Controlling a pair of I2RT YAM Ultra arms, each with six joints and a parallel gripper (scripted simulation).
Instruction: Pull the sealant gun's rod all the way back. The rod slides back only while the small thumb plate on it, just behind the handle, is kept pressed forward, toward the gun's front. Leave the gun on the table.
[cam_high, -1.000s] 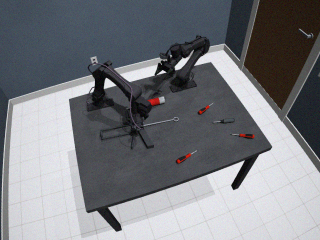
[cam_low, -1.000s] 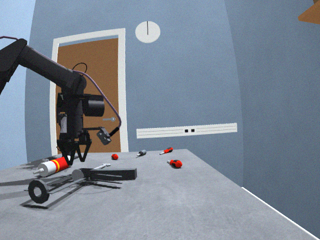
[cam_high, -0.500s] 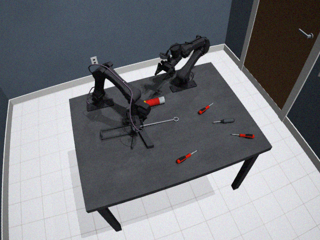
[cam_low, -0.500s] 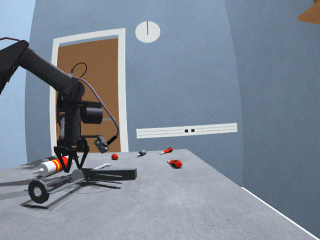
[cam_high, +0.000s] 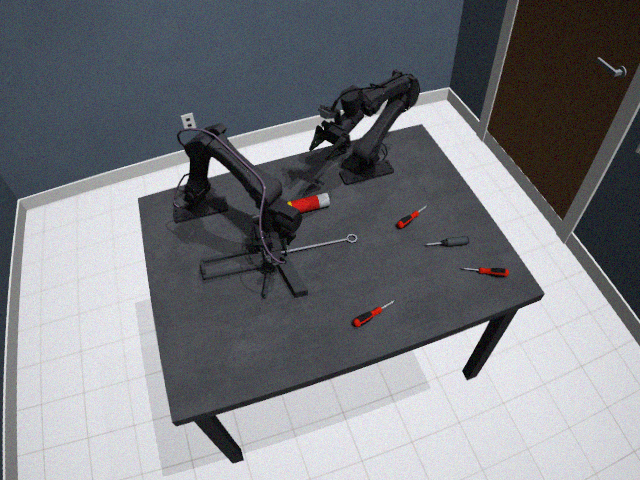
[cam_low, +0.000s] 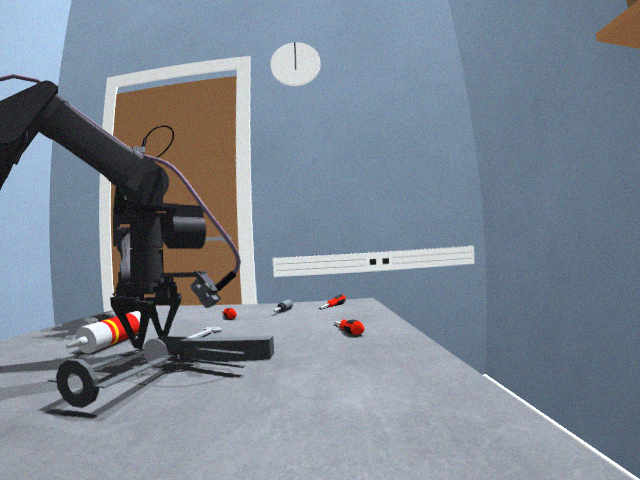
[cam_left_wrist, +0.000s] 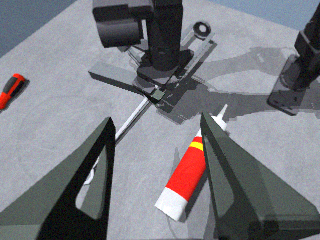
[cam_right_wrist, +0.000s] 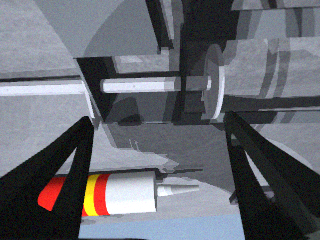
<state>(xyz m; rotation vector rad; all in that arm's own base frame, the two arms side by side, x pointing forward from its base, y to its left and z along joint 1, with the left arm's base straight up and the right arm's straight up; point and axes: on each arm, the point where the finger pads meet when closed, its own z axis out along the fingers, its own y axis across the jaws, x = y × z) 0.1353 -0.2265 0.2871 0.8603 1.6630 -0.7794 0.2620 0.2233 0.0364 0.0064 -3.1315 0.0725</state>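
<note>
The thumb plate is 20 mm ahead of my right hand, 40 mm to the left of it and 20 mm below it. From my right hand the other things lie so: grey screwdriver 140 mm ahead, 560 mm to the left, 20 mm below; white cartridge 150 mm behind, 100 mm to the left, 10 mm below; rod 20 mm ahead, 120 mm to the left, 20 mm below.
</note>
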